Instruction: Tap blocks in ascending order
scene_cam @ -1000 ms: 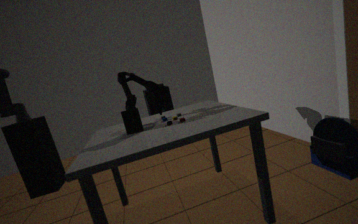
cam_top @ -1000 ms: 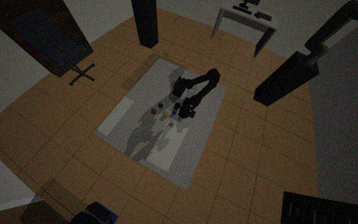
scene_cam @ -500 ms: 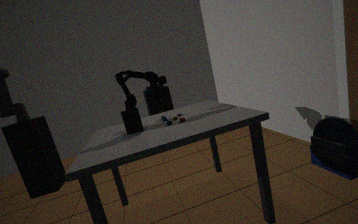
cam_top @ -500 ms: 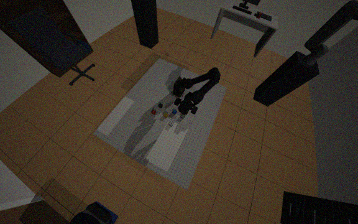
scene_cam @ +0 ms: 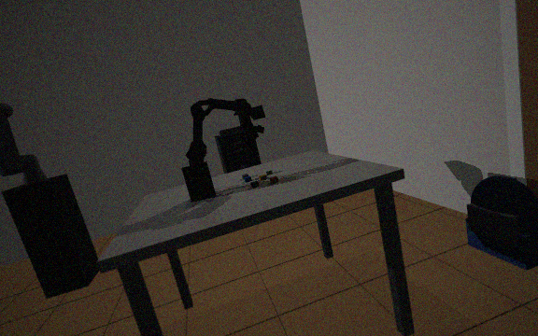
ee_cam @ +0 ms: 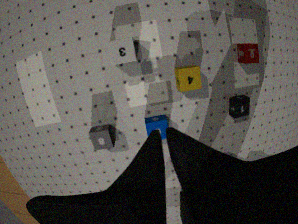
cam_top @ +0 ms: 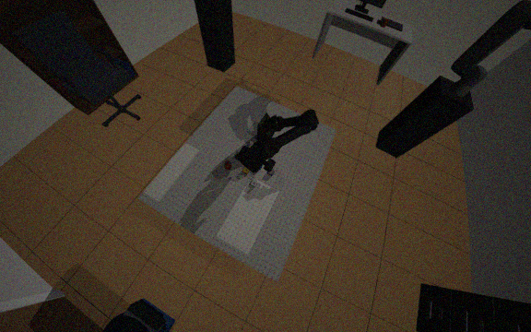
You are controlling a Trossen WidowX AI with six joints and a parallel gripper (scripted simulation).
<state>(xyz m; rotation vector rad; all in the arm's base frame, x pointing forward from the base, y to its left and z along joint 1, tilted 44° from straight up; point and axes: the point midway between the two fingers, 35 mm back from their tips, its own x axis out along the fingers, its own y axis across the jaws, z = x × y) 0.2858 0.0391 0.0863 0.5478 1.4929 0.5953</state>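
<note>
Right now my gripper tip is 40 mm short of the red block, 170 mm to the left of it and 130 mm above it. The rest, counted from my gripper tip: blue block: 60 mm behind, 10 mm to the right, 130 mm below; then pale block: 60 mm ahead, 20 mm to the left, 130 mm below; then yellow block: 10 mm ahead, 60 mm to the right, 130 mm below.
</note>
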